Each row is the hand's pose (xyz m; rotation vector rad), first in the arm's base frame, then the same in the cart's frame.
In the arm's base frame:
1: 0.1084 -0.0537 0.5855 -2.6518 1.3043 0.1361
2: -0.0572 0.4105 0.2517 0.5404 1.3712 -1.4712
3: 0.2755 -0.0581 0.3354 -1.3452 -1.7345 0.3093
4: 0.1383 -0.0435 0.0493 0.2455 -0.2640 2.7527
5: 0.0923 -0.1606 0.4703 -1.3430 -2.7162 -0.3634
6: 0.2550 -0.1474 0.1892 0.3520 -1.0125 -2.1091
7: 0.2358 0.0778 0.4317 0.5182 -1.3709 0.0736
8: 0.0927 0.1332 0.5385 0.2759 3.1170 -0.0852
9: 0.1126 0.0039 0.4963 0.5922 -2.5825 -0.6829
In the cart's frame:
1: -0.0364 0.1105 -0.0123 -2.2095 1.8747 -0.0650
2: 0.0741 0.5888 -0.3491 0.9970 1.2066 -1.8115
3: 0.1309 0.0202 -0.2455 -1.7619 -1.4093 -0.0414
4: 0.0455 0.0919 -0.5429 0.0328 -0.3038 2.2686
5: -0.0909 0.0217 -0.1311 1.9745 2.3222 0.4553
6: 0.0840 -0.0519 -0.3951 0.2172 -1.2591 -2.5563
7: 0.1525 0.1608 -0.1501 0.1597 -1.5625 -0.3131
8: 0.0443 0.2807 -0.0561 1.0187 2.8702 -0.0718
9: 0.0034 0.1568 -0.0993 -0.0377 -2.8476 -0.8213

